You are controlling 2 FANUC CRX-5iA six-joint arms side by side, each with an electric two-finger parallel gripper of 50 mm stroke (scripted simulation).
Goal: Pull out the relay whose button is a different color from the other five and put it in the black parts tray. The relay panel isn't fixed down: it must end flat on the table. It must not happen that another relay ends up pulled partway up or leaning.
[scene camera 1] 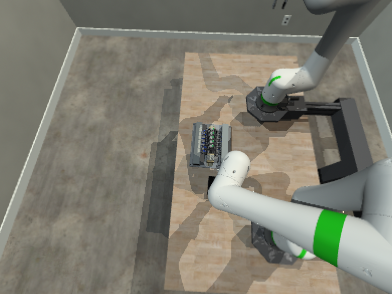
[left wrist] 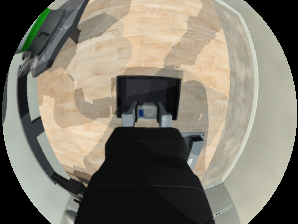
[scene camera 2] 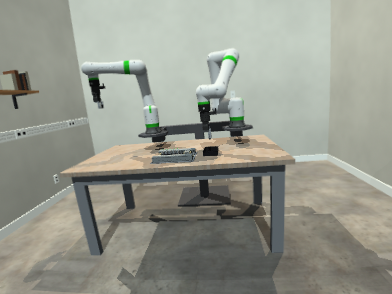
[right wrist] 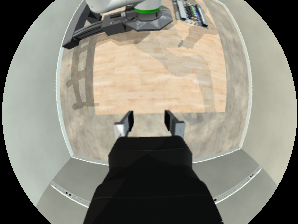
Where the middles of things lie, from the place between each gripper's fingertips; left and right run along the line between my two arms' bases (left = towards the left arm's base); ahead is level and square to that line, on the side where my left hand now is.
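My left hand is 130 mm above the black parts tray [left wrist: 129, 88]. The relay panel [scene camera 1: 201, 156], counted from my left hand, is 70 mm ahead of it, 280 mm to the right of it and 120 mm below it.
As for my right hand, it is 73 cm to the right of the relay panel, 34 cm short of it and 42 cm above it. The black parts tray, counted from my right hand, is 101 cm to the left of it, 27 cm ahead of it and 43 cm below it.
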